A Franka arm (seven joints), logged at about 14 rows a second.
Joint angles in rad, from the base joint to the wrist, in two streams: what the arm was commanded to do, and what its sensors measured. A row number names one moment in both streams.
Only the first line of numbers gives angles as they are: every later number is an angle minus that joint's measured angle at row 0.
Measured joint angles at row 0: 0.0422, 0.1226, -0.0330, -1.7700, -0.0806, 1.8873, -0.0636
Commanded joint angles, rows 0 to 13: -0.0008, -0.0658, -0.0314, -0.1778, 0.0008, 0.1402, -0.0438; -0.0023, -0.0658, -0.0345, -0.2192, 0.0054, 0.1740, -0.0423; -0.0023, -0.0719, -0.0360, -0.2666, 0.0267, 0.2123, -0.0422; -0.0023, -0.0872, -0.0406, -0.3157, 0.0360, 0.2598, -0.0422; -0.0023, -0.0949, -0.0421, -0.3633, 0.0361, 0.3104, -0.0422; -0.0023, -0.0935, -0.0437, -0.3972, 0.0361, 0.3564, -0.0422; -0.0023, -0.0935, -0.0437, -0.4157, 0.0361, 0.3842, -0.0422; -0.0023, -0.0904, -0.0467, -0.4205, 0.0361, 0.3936, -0.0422; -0.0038, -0.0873, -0.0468, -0.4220, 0.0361, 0.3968, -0.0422; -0.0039, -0.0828, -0.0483, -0.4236, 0.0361, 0.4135, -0.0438; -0.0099, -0.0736, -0.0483, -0.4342, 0.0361, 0.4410, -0.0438; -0.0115, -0.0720, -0.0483, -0.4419, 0.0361, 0.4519, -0.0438; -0.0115, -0.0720, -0.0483, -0.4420, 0.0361, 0.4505, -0.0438; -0.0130, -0.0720, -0.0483, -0.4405, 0.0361, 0.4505, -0.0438
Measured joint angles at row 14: -0.0078, -0.0418, -0.0470, -0.4196, 0.0173, 0.4326, -0.0217
